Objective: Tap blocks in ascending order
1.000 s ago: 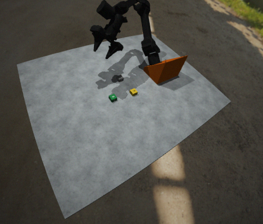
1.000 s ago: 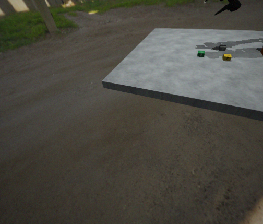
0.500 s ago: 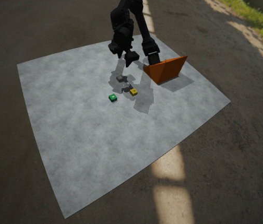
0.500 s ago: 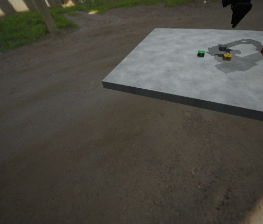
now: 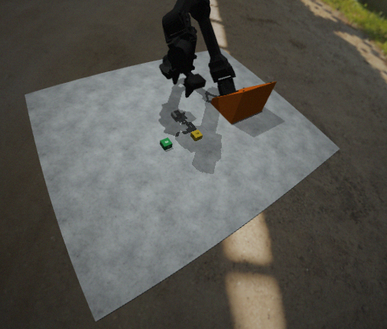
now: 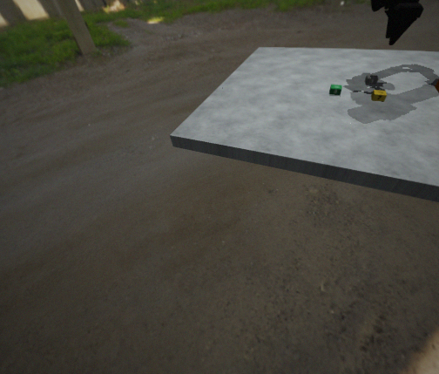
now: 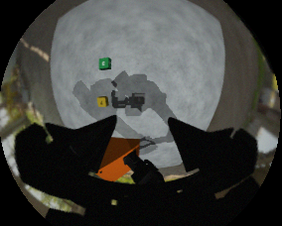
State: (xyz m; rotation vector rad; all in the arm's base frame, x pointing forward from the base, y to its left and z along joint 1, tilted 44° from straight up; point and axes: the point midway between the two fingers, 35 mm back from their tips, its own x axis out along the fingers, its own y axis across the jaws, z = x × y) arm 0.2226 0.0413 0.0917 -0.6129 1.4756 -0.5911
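My gripper tip is 10 mm short of the grey block, 10 mm to the right of it and 110 mm above it. Round my gripper tip: green block: 120 mm ahead, 120 mm to the left, 110 mm below; then yellow block: 130 mm to the left, 110 mm below.
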